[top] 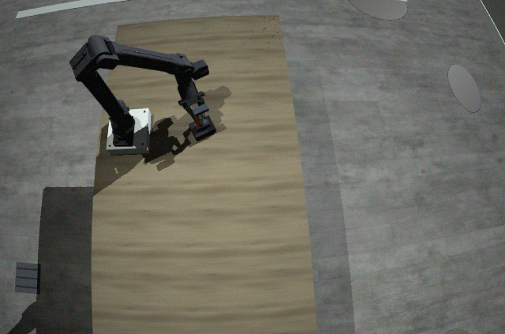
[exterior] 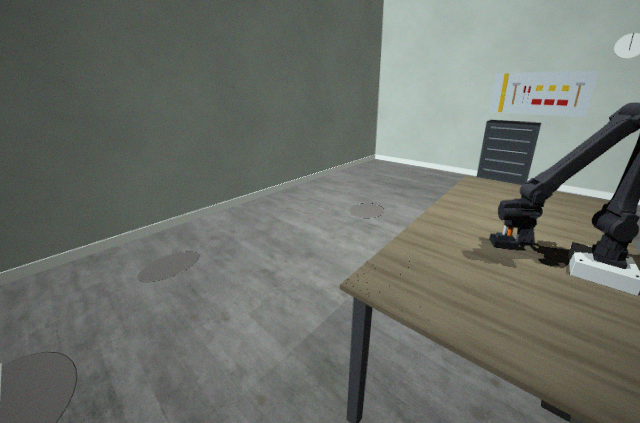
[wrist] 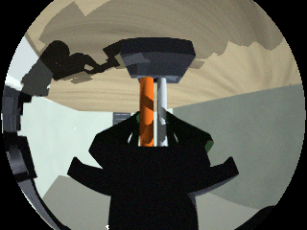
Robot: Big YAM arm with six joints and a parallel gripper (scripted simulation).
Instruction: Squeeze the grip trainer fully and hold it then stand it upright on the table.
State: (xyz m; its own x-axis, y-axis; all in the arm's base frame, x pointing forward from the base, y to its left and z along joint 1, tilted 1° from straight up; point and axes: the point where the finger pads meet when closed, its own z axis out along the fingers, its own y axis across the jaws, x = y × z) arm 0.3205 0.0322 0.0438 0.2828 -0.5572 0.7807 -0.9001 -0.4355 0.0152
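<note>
Now: hand 1 cm short of the thin bar.
</note>
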